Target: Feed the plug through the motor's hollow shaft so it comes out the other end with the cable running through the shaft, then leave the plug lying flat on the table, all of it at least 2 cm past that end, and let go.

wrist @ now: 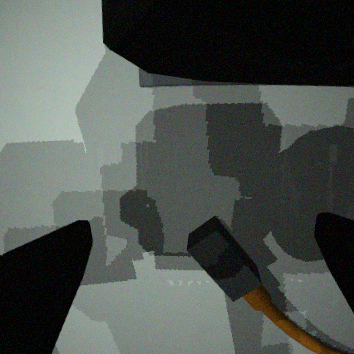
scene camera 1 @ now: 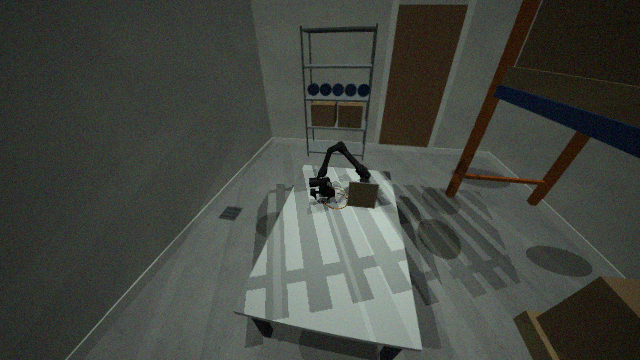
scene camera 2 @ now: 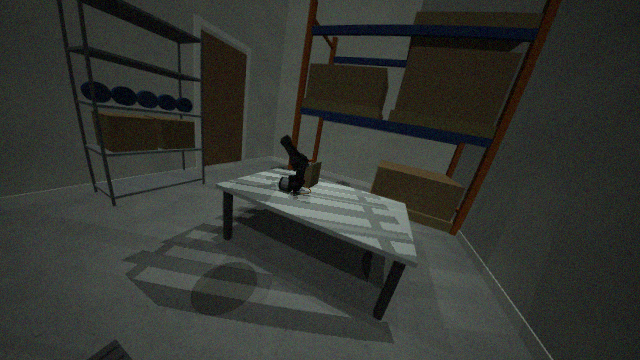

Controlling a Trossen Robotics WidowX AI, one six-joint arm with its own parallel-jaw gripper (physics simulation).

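Observation:
My gripper is open, low over the table, with one finger at each side of the wrist view. The dark rectangular plug lies slantwise between the fingers, apart from both. Its blunt end points up and left. The orange cable leaves its lower right end and loops over the table. A dark cylindrical shape with a pale end stands beside the gripper; it may be the motor, but it is too small and dark to tell. The shaft opening and the cable's route through it are hidden.
The white table carries striped shadows. An upright brown panel or box stands near the arm's base, beside the cable loop. A large black part covers the top of the wrist view. Shelving stands behind the table.

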